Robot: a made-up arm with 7 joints.
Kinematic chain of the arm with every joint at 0, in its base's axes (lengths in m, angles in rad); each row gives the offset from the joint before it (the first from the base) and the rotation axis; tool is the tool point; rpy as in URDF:
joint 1: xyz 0 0 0.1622 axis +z
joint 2: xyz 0 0 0 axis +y
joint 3: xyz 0 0 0.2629 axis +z
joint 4: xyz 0.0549 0 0 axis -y
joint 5: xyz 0.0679 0 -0.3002 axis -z
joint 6: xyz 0 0 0 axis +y
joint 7: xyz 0.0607 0 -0.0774 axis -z
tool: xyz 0 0 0 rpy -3.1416 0 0
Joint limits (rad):
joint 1: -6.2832..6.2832
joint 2: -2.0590..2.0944
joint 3: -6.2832..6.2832
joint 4: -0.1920..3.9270
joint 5: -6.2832..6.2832
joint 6: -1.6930..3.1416
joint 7: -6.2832..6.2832
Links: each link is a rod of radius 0.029 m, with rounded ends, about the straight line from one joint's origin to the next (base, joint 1, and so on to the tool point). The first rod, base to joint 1, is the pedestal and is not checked.
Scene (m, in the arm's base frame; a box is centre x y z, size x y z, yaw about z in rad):
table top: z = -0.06
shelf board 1: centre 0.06 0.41 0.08 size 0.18 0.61 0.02 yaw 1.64
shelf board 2: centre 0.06 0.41 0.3 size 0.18 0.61 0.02 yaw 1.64
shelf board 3: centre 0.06 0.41 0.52 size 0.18 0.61 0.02 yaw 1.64
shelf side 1: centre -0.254 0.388 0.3 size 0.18 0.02 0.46 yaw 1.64
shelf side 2: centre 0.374 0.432 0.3 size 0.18 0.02 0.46 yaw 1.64
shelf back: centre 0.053 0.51 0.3 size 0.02 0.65 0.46 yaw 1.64
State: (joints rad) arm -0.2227 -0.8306 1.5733 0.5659 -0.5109 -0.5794 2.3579
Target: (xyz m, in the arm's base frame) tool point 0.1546 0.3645 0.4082
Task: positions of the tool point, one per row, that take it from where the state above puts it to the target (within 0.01 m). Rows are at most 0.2 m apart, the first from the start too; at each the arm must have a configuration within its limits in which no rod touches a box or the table.
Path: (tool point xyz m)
1: 0.0106 0.3009 0.1697
2: 0.0127 0.2320 0.1703
3: 0.0989 0.2532 0.2804
4: 0.1660 0.2004 0.4082
5: 0.1730 0.2861 0.4066
6: 0.1546 0.3645 0.4082

